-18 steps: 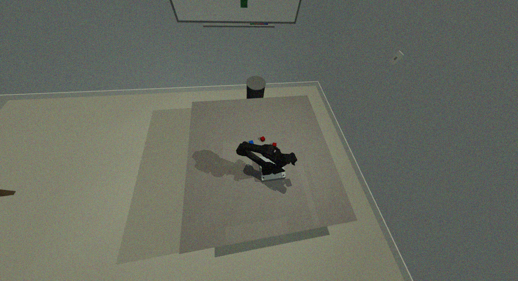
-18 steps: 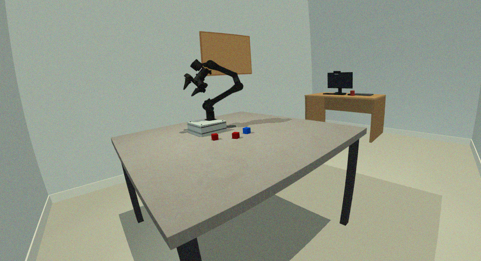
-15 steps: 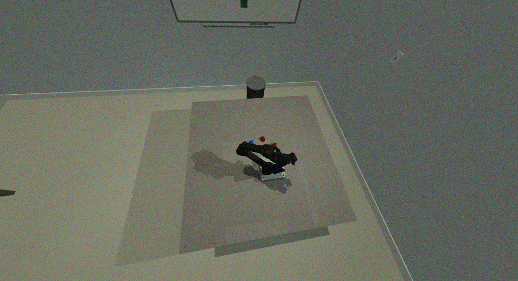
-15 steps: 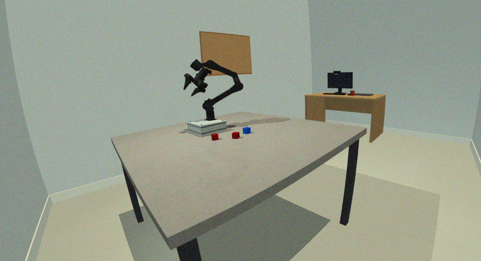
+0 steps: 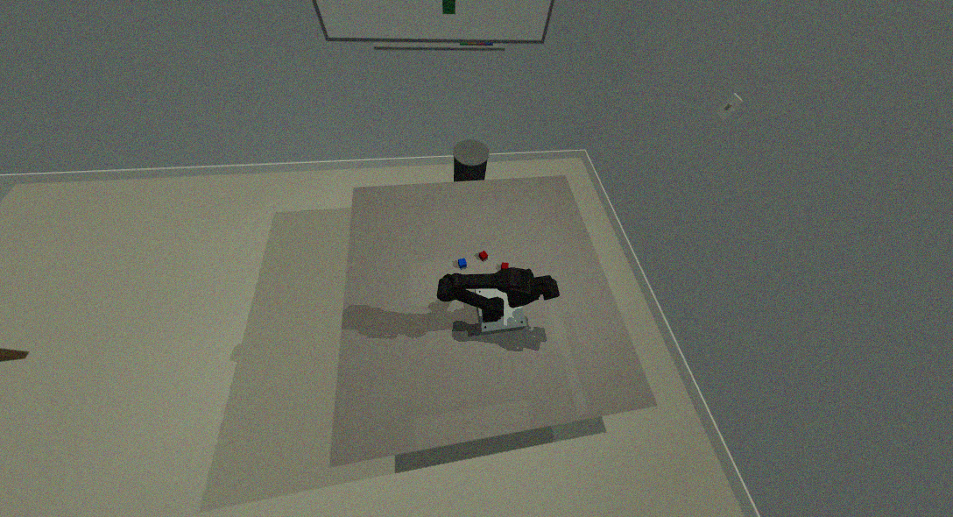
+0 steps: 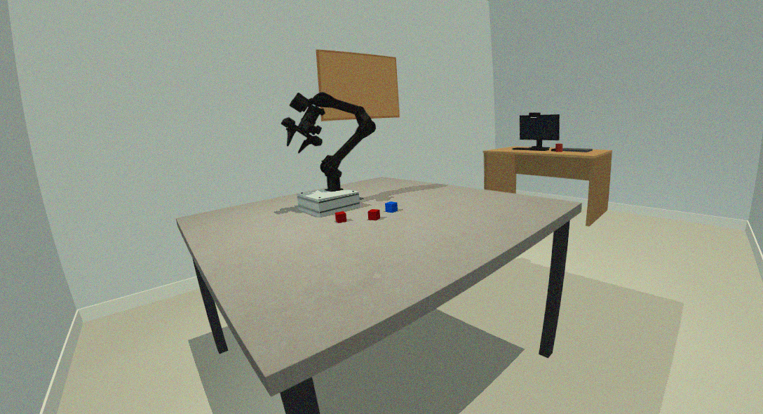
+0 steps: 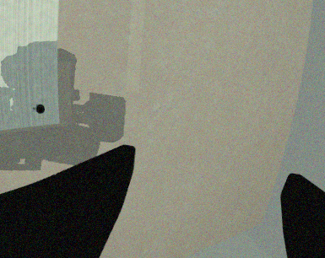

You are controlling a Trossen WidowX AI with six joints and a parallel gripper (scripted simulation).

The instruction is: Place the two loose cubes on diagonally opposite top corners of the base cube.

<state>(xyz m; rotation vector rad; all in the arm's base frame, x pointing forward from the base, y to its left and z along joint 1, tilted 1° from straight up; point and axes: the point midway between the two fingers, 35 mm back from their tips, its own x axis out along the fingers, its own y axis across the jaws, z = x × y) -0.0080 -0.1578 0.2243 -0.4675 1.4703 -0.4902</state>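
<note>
The blue cube is 290 mm ahead of my gripper tip, 270 mm to the left of it and 250 mm below it.
</note>
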